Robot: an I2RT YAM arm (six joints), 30 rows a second.
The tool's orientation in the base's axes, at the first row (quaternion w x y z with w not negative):
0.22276, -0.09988, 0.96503, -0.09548
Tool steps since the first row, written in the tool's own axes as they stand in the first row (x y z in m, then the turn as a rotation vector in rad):
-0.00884, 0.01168, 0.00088, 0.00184, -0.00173, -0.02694
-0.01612, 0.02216, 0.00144, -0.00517, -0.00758, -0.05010
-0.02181, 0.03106, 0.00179, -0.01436, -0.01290, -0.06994
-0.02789, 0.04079, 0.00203, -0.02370, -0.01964, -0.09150
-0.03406, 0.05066, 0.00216, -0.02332, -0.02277, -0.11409
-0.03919, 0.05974, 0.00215, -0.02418, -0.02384, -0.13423
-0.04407, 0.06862, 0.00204, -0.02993, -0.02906, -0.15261
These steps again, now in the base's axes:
0.00643, 0.01319, 0.00018, -0.01346, 0.00167, 0.02341
0.01152, 0.02491, 0.00028, -0.01680, 0.00093, 0.04807
0.01535, 0.03476, 0.00028, -0.01682, 0.00075, 0.07057
0.01935, 0.04551, 0.00034, -0.01726, -0.00052, 0.09498
0.02336, 0.05644, 0.00050, -0.02727, -0.00047, 0.11548
0.02651, 0.06638, 0.00054, -0.03539, 0.00152, 0.13385
0.02942, 0.07608, 0.00061, -0.03780, 0.00043, 0.15363

